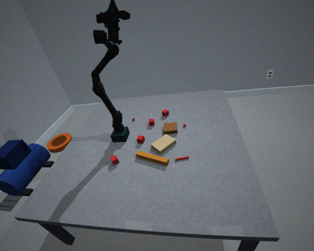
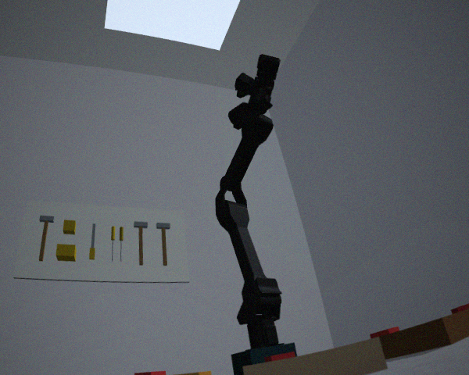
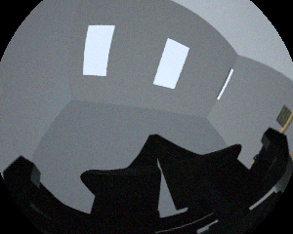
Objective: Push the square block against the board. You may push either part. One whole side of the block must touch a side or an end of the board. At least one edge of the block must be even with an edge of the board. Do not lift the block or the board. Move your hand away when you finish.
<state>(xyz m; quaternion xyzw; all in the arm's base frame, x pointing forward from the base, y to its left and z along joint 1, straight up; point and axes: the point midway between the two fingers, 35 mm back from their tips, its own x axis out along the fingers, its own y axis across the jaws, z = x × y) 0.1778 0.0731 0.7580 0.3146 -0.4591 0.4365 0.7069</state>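
My gripper tip is now 19 cm short of the brown square block, 8 cm to the left of it and 84 cm above it. Also, from my gripper tip: long orange bar (5 cm ahead, 36 cm to the right, 84 cm below); then tan board (13 cm ahead, 24 cm to the right, 84 cm below); then red stick (24 cm ahead, 39 cm to the right, 84 cm below).
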